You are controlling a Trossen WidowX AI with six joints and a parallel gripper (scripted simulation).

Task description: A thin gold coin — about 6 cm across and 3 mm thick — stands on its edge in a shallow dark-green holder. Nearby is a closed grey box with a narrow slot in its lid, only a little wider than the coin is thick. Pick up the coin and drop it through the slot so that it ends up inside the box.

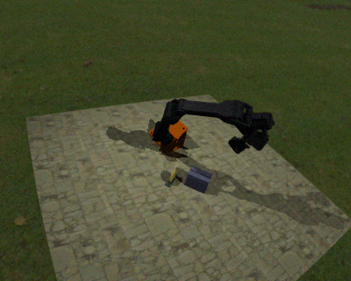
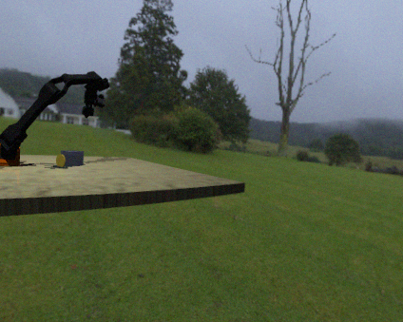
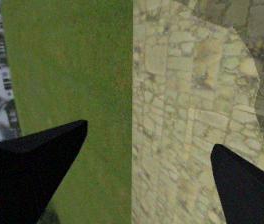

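Right now the gold coin is 150 mm behind my gripper tip, 260 mm to the right of it and 260 mm below it.
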